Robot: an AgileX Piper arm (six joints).
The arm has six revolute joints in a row. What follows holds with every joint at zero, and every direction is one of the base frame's.
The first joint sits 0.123 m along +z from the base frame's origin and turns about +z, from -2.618 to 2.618 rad.
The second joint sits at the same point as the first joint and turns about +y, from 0 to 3.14 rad.
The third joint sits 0.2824 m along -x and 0.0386 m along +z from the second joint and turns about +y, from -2.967 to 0 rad.
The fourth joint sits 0.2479 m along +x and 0.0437 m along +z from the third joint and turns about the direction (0.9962, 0, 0.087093), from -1.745 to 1.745 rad.
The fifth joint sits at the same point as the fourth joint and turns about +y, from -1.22 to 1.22 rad.
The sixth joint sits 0.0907 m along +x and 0.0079 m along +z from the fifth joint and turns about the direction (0.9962, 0, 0.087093), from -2.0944 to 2.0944 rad.
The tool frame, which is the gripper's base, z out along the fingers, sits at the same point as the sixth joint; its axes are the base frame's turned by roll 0, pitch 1.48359 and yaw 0 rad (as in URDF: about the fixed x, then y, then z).
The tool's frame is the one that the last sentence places.
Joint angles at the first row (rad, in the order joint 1, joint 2, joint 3, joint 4, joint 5, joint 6):
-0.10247, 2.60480, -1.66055, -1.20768, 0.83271, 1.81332
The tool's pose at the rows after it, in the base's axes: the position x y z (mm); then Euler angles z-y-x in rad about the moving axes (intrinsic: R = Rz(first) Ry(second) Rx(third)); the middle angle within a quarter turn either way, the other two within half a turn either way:
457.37 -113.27 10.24 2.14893 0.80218 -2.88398
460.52 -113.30 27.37 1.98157 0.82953 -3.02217
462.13 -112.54 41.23 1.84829 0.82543 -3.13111
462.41 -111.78 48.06 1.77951 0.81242 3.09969
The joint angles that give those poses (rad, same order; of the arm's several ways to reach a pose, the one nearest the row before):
-0.10717, 2.57692, -1.66054, -1.19609, 0.85049, 1.88585
-0.10733, 2.53887, -1.66058, -1.17925, 0.85135, 1.96578
-0.10734, 2.50626, -1.66056, -1.14674, 0.85042, 2.01154
-0.10734, 2.48917, -1.66056, -1.11970, 0.85041, 2.02924

